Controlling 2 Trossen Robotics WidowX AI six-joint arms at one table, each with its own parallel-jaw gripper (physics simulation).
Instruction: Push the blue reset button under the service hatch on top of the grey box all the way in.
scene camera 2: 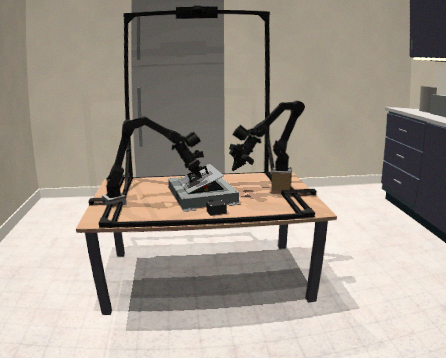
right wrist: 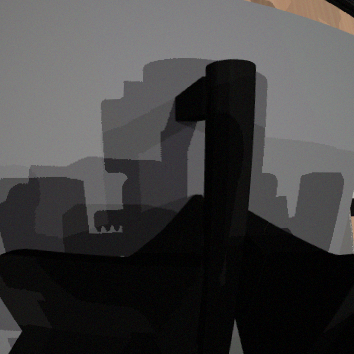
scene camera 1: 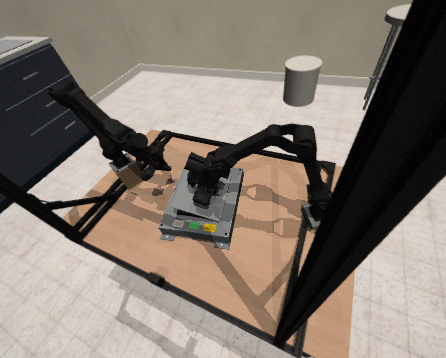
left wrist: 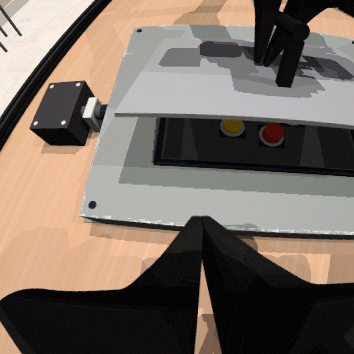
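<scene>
The grey box [scene camera 1: 235, 210] [scene camera 2: 200, 202] [left wrist: 150, 197] lies mid-table. Its hatch [scene camera 1: 182, 202] [scene camera 2: 216, 175] [left wrist: 165, 100] [right wrist: 75, 75] is tilted at a low angle, with a gap at its free edge. Through the gap the left wrist view shows a yellow button [left wrist: 232, 126] and a red button [left wrist: 273, 133]. The blue button does not show. My right gripper [scene camera 2: 200, 172] [right wrist: 206, 203] is shut on the hatch's black bar handle [right wrist: 230, 125] [left wrist: 290, 65]. My left gripper [scene camera 1: 169, 168] [scene camera 2: 235, 168] [left wrist: 199, 223] is shut and empty, above and beside the box's edge.
A black block [left wrist: 60, 112] [scene camera 2: 216, 207] with a silver connector sits against one side of the box. Labels, one of them green [scene camera 1: 194, 226], lie along the box's near edge. Black rails run around the wooden table [scene camera 1: 225, 285]. The right arm reaches over the box.
</scene>
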